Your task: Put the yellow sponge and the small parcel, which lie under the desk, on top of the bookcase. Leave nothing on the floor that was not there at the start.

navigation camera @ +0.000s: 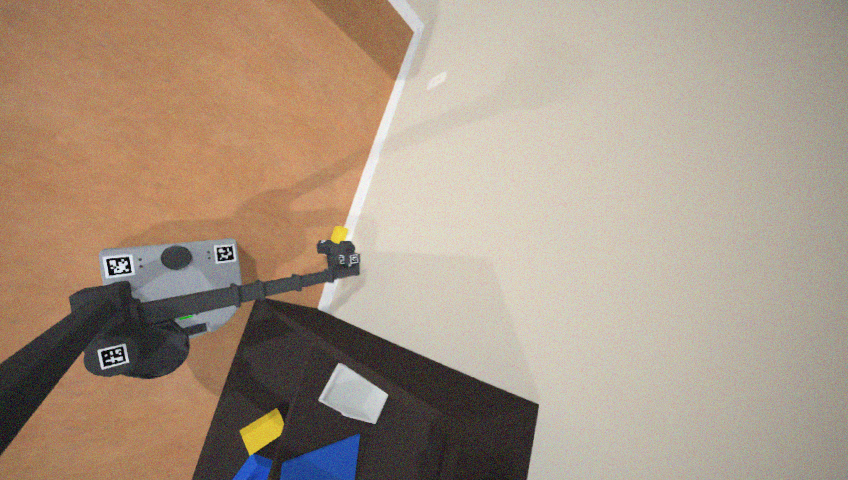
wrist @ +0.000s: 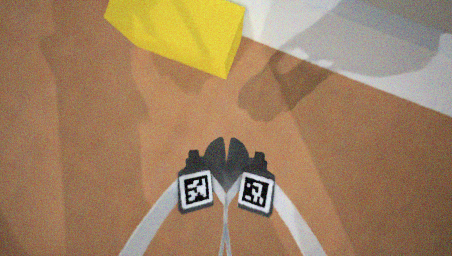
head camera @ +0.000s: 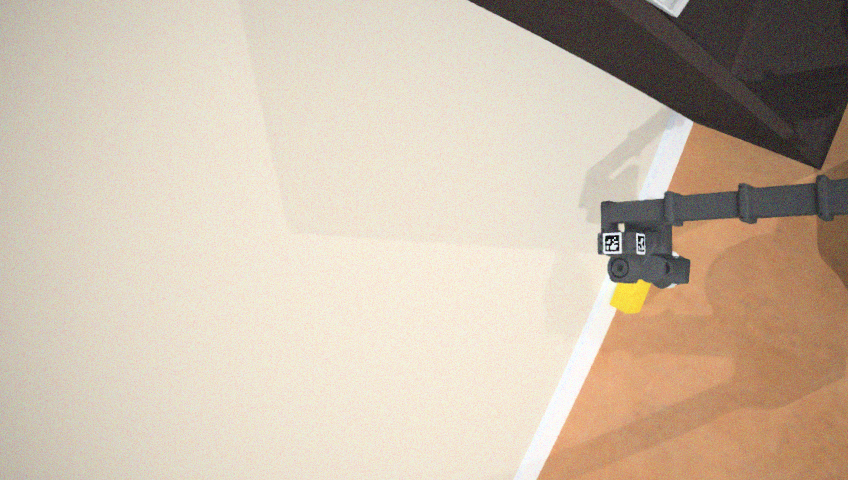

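Observation:
A yellow block lies on the floor close to the skirting board; whether it is the task's sponge I cannot tell, since a second yellow block shows at the dark furniture. In the wrist view my gripper is shut with nothing between its fingertips. It is over the floor, apart from the floor block, which is ahead of the fingertips and cut off by the top edge of the wrist view. In the head view the wrist hides the fingers and part of the block. I cannot make out the small parcel.
Dark brown furniture stands beside my extended arm. A white tray-like thing and blue things show at it. A white skirting board runs along the pale wall.

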